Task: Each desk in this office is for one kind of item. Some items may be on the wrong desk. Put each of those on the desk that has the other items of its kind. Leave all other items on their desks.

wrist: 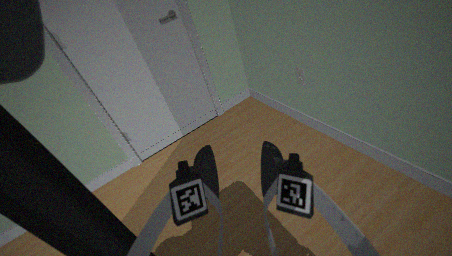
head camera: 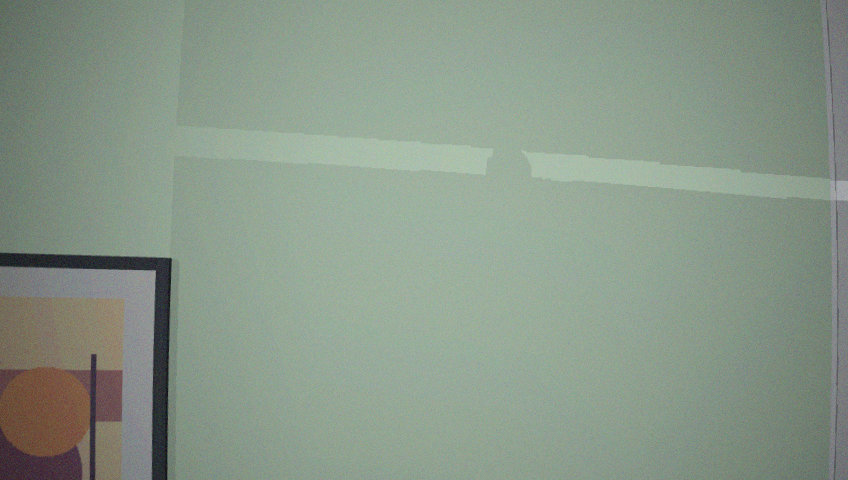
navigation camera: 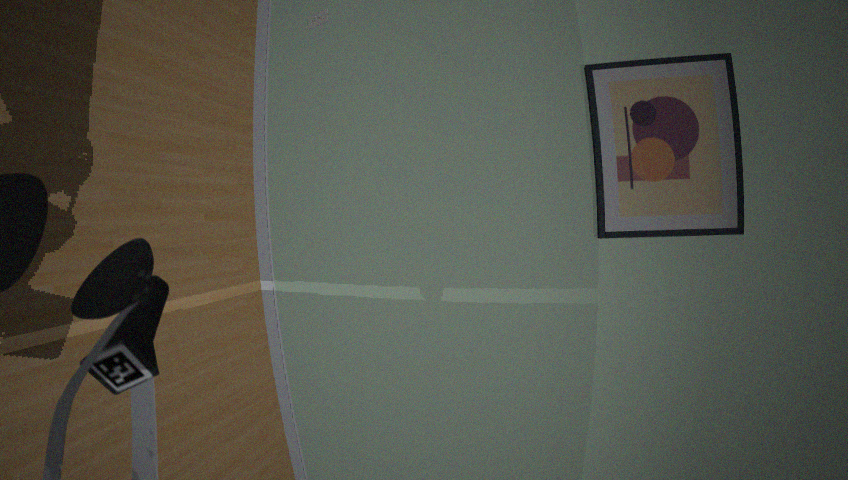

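Note:
My gripper is open and empty in the wrist view, with its two dark fingertips apart above the wood floor. In the navigation camera view the gripper is at the lower left, and part of it is cut off by the frame edge. No desk and no desk item shows in the head, navigation or wrist view.
A green wall bears a framed picture. A light baseboard borders the wood floor. A grey door stands at the upper left of the wrist view.

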